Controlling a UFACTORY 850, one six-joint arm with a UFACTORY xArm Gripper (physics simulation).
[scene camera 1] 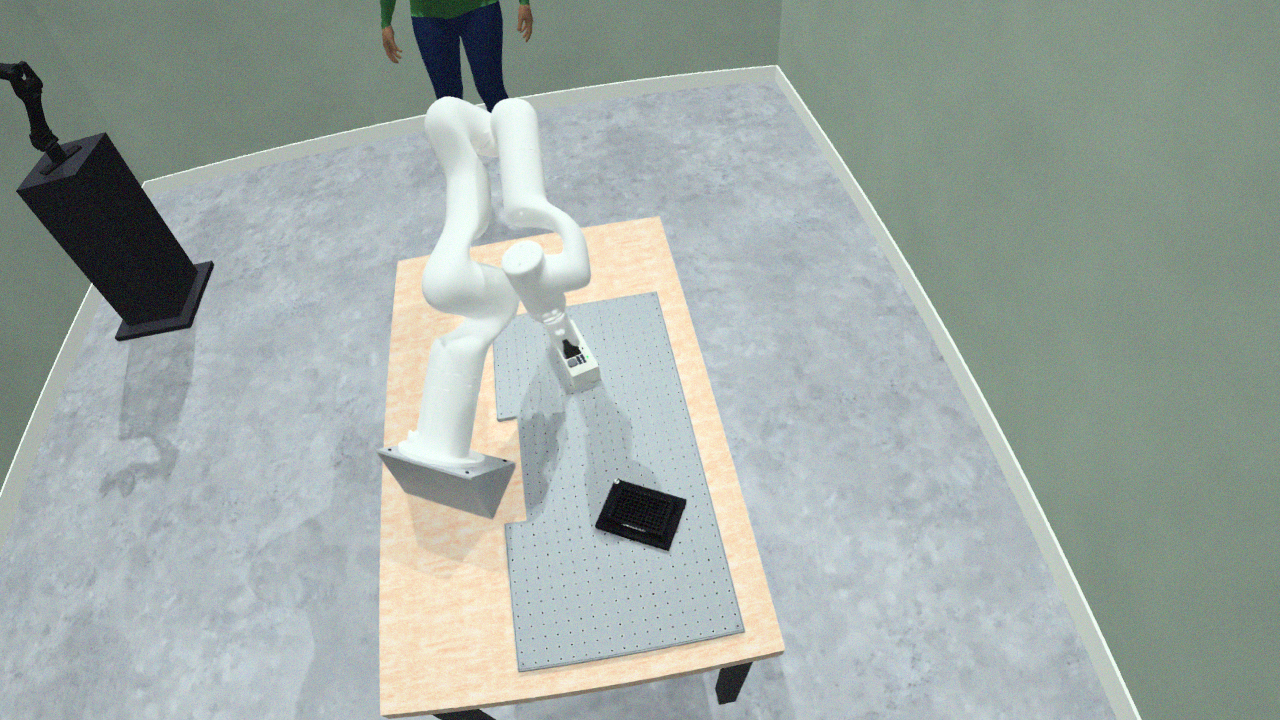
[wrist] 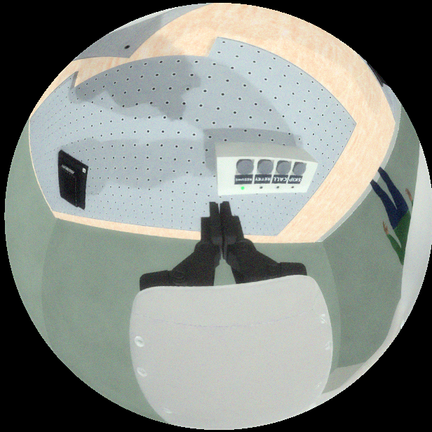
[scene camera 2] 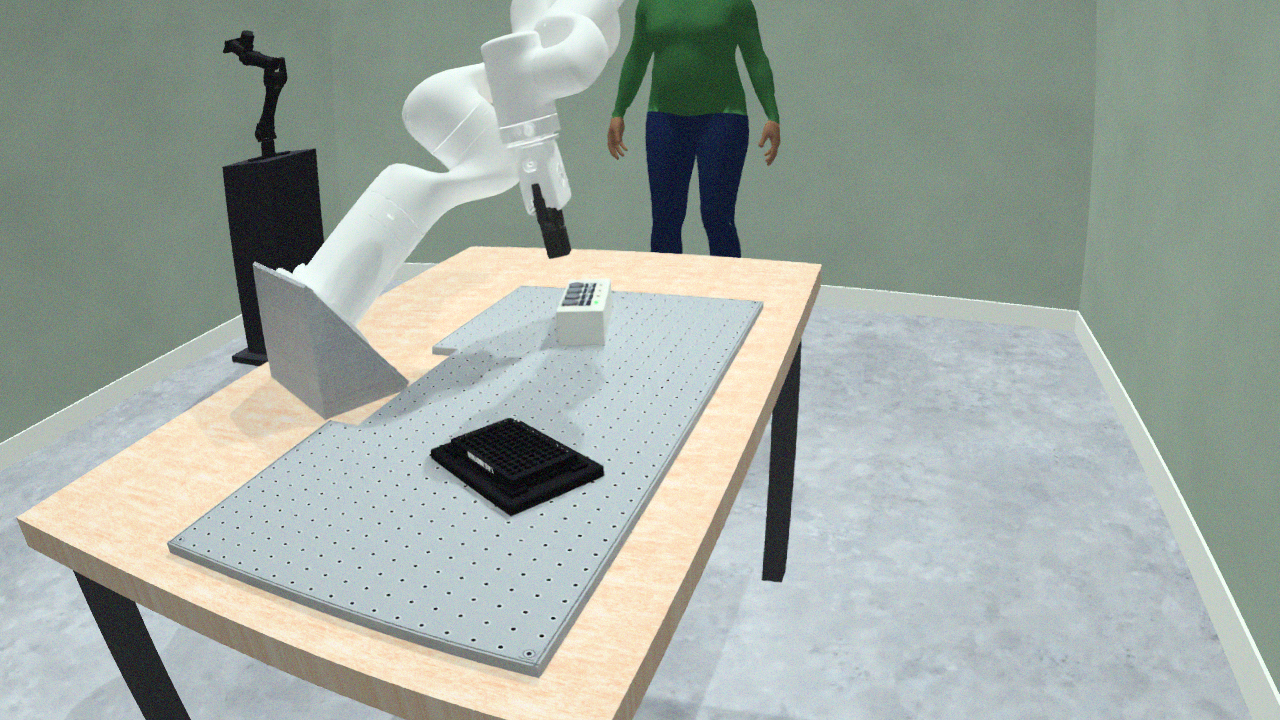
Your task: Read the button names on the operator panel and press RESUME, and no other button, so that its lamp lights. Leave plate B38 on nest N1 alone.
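The white operator panel (scene camera 1: 581,377) (scene camera 2: 582,325) (wrist: 267,150) stands on the perforated plate. In the wrist view its grey buttons are labelled RESUME, RETRY, CALL and SKIP. The RESUME button (wrist: 244,166) is at the left end of the row there, and its lamp (wrist: 242,188) is lit green. The other lamps are dark. My gripper (scene camera 2: 558,254) (wrist: 218,214) is shut and empty, raised above the panel and apart from it. Plate B38 (scene camera 1: 639,511) (scene camera 2: 512,449) (wrist: 74,183) sits on the black nest N1 (scene camera 1: 662,540) (scene camera 2: 514,503), away from the gripper.
The grey perforated plate (scene camera 1: 617,591) (scene camera 2: 375,537) (wrist: 165,175) lies on the wooden table (scene camera 1: 438,644) (scene camera 2: 179,465). The arm's grey wedge base (scene camera 1: 447,488) (scene camera 2: 313,358) is at the table's side. A person (scene camera 1: 456,35) (scene camera 2: 698,107) stands behind the table. A black pedestal (scene camera 1: 107,232) (scene camera 2: 273,214) bears a small black arm.
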